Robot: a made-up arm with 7 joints.
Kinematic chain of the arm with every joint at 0, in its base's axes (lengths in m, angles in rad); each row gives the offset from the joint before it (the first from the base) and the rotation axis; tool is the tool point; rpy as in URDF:
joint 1: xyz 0 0 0.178 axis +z
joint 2: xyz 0 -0.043 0.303 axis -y
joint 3: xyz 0 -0.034 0.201 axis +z
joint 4: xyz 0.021 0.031 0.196 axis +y
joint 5: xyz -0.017 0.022 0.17 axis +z
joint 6: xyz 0 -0.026 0.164 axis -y
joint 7: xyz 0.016 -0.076 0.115 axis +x
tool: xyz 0 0 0 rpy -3.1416 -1.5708 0
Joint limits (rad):
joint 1: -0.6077..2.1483
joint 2: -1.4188..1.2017
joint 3: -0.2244..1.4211
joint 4: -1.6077..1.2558
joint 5: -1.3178..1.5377
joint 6: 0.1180..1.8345
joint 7: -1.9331..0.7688
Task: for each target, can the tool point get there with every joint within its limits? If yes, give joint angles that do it. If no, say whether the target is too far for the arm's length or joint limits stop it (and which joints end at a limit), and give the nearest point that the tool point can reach.
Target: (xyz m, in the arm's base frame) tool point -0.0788 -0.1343 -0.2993
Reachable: no: joint limits stop it (at a limit: joint 2, joint 4, joint 5) | nearest point -0.1979 -0.3373 0.1808 | short by 0.535 m
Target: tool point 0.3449 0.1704 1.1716
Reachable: yes | joints 1.1125 -0.8023 0.5276 -0.5990 -0.8050 0.4447 0.2647
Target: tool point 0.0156 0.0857 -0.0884
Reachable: no: joint limits stop it (at a limit: joint 1, joint 2, joint 4) | nearest point -0.2666 0.2199 0.2211 | short by 0.440 m
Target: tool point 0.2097 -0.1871 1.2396
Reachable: yes | joints 1.7977 0.3226 0.2551 -0.0377 0.8486 1.1485 -1.2469
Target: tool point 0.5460 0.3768 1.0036
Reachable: yes | joints 0.6326 -0.8393 1.2954 0.3021 -0.2200 0.5558 -1.2128
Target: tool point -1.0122 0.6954 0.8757
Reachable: no: too far | nearest point -0.6882 0.4415 0.7556 | short by 0.429 m
